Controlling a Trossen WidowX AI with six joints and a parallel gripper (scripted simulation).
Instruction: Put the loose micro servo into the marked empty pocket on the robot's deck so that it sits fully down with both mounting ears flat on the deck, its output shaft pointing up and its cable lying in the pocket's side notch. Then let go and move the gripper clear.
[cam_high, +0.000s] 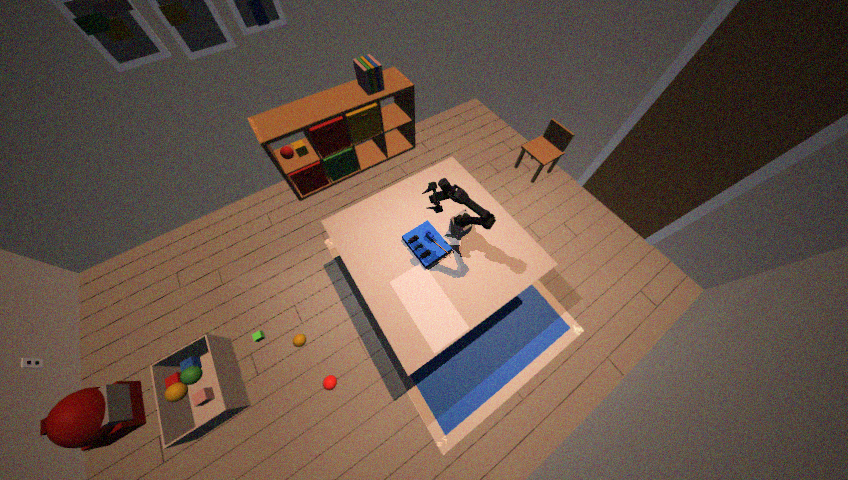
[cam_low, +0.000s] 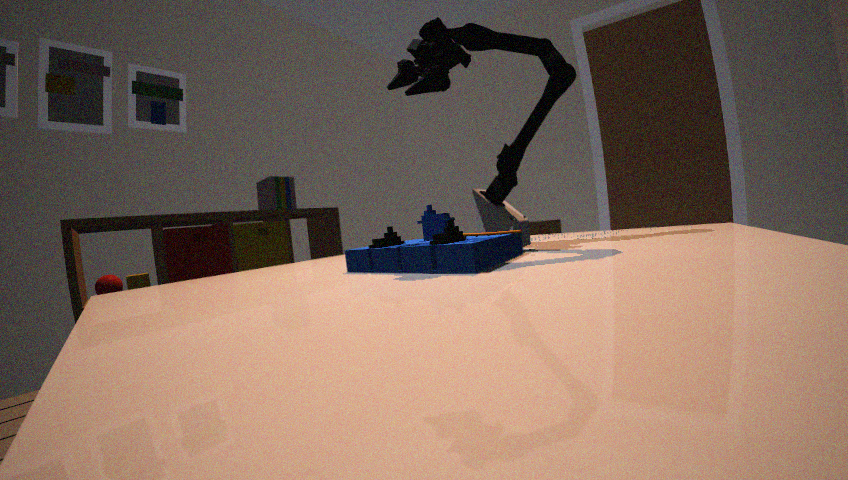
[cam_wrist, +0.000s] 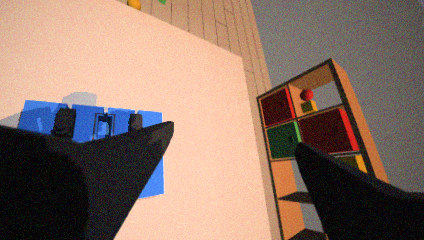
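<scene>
The blue robot deck lies 400 mm below my gripper tip, 90 mm to the left of it and 10 mm behind it.
</scene>
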